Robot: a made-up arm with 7 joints. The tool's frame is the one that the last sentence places. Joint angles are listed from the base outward.
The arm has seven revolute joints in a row. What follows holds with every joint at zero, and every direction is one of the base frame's. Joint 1 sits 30.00 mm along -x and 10.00 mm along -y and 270.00 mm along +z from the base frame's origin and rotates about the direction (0, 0.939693, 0.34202). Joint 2 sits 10.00 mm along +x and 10.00 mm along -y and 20.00 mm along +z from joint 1 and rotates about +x. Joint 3 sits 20.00 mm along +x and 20.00 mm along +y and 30.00 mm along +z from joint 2 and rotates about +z. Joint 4 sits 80.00 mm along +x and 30.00 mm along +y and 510.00 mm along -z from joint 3 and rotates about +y. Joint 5 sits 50.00 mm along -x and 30.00 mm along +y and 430.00 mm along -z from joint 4 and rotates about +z. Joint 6 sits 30.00 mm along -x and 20.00 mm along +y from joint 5 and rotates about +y. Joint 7 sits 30.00 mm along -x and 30.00 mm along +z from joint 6 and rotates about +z. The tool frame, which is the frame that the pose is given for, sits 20.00 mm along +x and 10.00 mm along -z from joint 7; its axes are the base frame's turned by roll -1.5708, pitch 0.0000 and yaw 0.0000 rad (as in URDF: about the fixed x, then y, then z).
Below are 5 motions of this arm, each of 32 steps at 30 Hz.
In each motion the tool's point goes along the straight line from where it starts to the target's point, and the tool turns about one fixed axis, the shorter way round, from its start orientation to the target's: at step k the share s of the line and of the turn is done. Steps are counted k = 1, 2, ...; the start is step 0. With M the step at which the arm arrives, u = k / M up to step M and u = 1 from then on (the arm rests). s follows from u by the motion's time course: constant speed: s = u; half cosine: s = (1 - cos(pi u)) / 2; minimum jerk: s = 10 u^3 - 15 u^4 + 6 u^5.
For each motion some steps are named. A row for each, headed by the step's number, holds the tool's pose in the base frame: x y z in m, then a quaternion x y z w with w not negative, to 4 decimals.
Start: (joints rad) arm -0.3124 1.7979 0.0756 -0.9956 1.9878 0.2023 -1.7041
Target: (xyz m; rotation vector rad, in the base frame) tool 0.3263 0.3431 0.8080 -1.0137 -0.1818 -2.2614
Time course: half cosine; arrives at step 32
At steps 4, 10, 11, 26, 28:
4: 0.3822 0.6143 0.6405 0.0181 -0.1723 -0.5725 0.8014
10: 0.3715 0.5623 0.6726 -0.0652 -0.1580 -0.6563 0.7349
11: 0.3690 0.5505 0.6799 -0.0842 -0.1543 -0.6738 0.7177
26: 0.3312 0.3669 0.7933 -0.3558 -0.0806 -0.8522 0.3751
28: 0.3285 0.3538 0.8014 -0.3726 -0.0744 -0.8577 0.3464

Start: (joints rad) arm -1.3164 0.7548 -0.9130 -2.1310 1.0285 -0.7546 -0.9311
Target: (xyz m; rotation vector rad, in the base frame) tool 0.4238 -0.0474 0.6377 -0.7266 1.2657 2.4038
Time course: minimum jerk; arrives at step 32
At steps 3, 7, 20, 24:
3: 0.4566 -0.2752 0.4114 0.0094 0.4112 0.8757 0.2531
7: 0.4544 -0.2600 0.4264 -0.0084 0.4144 0.8757 0.2477
20: 0.4329 -0.1105 0.5750 -0.1828 0.4384 0.8592 0.1903
24: 0.4272 -0.0711 0.6141 -0.2279 0.4422 0.8498 0.1740

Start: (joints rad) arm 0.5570 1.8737 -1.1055 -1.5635 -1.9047 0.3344 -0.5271
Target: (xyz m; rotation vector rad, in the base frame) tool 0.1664 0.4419 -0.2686 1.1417 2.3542 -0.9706
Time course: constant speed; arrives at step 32
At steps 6, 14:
6: 0.0725 0.5870 -0.0705 -0.3553 -0.7666 0.5060 0.1733
14: 0.1014 0.5423 -0.1315 -0.3763 -0.7997 0.4630 0.0667

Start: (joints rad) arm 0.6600 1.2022 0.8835 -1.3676 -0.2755 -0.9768 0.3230
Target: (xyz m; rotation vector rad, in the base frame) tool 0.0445 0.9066 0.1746 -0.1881 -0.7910 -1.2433
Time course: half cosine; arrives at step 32
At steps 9, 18, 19, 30, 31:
9: 0.1158 0.8250 0.3113 -0.0445 -0.1458 -0.7682 0.6218
18: 0.0796 0.8664 0.2419 -0.0662 -0.2579 -0.6742 0.6889
19: 0.0755 0.8712 0.2340 -0.0686 -0.2703 -0.6623 0.6954
30: 0.0453 0.9056 0.1762 -0.0852 -0.3578 -0.5688 0.7357
31: 0.0447 0.9064 0.1750 -0.0855 -0.3595 -0.5667 0.7364

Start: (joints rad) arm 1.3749 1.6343 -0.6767 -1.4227 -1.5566 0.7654 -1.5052
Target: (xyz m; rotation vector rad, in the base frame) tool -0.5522 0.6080 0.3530 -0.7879 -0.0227 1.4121
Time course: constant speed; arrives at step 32
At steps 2, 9, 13, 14, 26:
2: -0.2841 0.6382 -0.0098 -0.3956 -0.6878 0.3728 0.4811
9: -0.3467 0.6311 0.0748 -0.4071 -0.5529 0.4606 0.5625
13: -0.3824 0.6271 0.1232 -0.4077 -0.4675 0.5042 0.6008
14: -0.3914 0.6261 0.1353 -0.4072 -0.4453 0.5143 0.6094
26: -0.4986 0.6140 0.2804 -0.3799 -0.1602 0.6067 0.6796

